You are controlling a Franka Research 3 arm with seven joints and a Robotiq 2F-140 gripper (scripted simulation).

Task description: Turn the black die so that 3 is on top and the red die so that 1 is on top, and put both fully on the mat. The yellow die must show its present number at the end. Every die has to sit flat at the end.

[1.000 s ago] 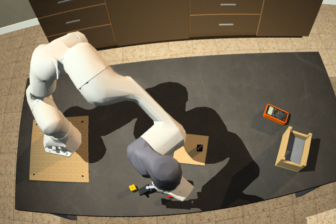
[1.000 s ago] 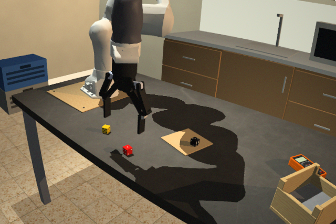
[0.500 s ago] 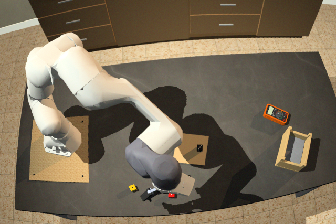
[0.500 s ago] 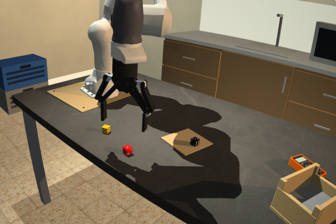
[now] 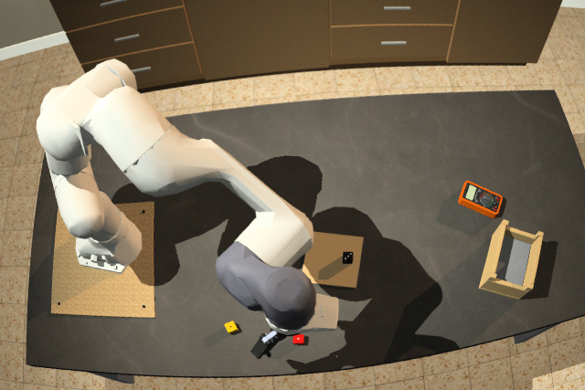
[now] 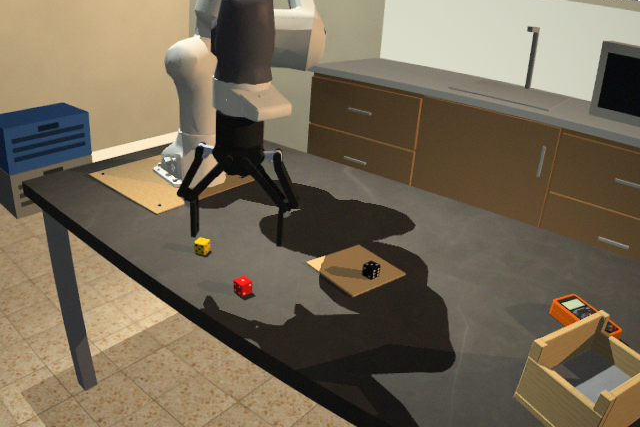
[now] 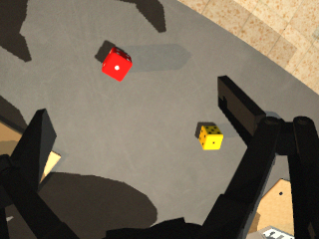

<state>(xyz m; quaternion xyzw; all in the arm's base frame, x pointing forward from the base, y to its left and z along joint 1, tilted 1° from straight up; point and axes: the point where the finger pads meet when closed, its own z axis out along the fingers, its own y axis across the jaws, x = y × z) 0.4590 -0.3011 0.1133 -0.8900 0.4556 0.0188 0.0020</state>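
Now: the red die 10 cm below my hand and 1 cm ahead of it. Round my hand: black die (21 cm to the left, 15 cm ahead, 10 cm below); yellow die (15 cm behind, 10 cm below, 5 cm to the left); tan mat (21 cm to the left, 12 cm ahead, 11 cm below).
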